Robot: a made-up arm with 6 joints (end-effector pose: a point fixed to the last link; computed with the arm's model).
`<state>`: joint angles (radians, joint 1 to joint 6).
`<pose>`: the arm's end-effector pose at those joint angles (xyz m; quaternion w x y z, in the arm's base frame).
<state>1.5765 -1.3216 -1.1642 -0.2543 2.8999 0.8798</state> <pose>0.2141 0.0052 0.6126 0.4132 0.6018 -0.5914 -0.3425</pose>
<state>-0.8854 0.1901 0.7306 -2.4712 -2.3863 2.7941</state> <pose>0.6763 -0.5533 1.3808 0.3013 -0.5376 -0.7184 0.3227</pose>
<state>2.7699 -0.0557 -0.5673 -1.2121 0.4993 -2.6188</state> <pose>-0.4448 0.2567 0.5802 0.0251 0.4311 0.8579 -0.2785</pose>
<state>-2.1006 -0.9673 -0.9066 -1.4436 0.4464 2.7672</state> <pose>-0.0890 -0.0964 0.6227 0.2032 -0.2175 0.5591 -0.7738</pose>
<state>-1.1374 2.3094 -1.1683 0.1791 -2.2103 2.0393</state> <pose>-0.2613 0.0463 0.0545 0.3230 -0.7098 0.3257 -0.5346</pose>
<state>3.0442 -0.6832 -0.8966 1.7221 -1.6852 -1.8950</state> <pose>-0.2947 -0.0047 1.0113 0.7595 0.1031 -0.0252 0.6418</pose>
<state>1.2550 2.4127 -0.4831 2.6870 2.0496 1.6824</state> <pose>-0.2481 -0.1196 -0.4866 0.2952 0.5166 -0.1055 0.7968</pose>
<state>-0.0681 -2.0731 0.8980 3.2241 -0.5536 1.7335</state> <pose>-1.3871 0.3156 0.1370 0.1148 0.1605 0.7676 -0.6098</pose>
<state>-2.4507 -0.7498 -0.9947 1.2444 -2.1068 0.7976</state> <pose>-0.2405 -0.1069 0.9444 0.0795 -0.6715 -0.7115 0.1912</pose>
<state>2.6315 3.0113 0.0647 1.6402 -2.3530 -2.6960</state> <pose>0.5082 -0.3019 -0.7601 0.3968 -0.4576 -0.6464 0.4640</pose>
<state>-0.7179 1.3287 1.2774 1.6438 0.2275 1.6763</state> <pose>1.1419 -0.9759 0.7271 0.0719 0.9669 -0.2392 -0.0521</pose>
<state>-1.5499 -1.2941 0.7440 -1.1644 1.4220 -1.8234</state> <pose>-0.1061 0.8907 1.3295 0.1737 -0.1067 -0.4179 0.8853</pose>
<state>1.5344 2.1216 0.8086 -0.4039 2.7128 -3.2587</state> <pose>0.2309 0.7518 -0.7848 0.4145 -0.6421 -0.4190 -0.4902</pose>
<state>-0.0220 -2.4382 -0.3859 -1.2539 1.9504 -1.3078</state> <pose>-0.6570 -0.0545 0.5364 0.6195 -0.2532 0.5688 -0.4782</pose>
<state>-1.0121 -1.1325 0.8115 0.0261 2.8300 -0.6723</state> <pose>-0.7027 0.7070 1.3805 0.4860 0.5324 0.4421 -0.5337</pose>
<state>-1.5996 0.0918 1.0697 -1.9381 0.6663 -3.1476</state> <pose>0.0604 -0.6611 1.6292 0.2711 -0.3594 0.1846 -0.8736</pose>
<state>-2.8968 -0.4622 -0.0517 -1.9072 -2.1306 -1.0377</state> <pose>-0.3964 -0.1743 1.1543 0.4810 0.8099 -0.3000 -0.1507</pose>
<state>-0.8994 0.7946 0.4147 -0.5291 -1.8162 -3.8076</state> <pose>0.5968 -1.0581 0.5175 0.6744 -0.2647 0.2591 0.6387</pose>
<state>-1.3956 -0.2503 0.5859 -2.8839 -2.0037 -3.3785</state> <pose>0.2721 -0.3102 1.6209 0.2427 -0.6883 -0.6825 0.0394</pose>
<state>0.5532 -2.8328 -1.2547 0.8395 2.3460 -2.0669</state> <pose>-0.2653 -0.3375 0.3771 0.0786 0.3917 0.4240 -0.8128</pose>
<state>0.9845 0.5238 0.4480 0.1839 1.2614 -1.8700</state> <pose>0.8073 0.8224 1.0089 0.2558 0.6824 0.0431 0.6834</pose>
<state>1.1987 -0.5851 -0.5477 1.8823 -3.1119 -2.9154</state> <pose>0.0516 0.3187 1.2387 0.3806 0.4320 -0.5970 -0.5586</pose>
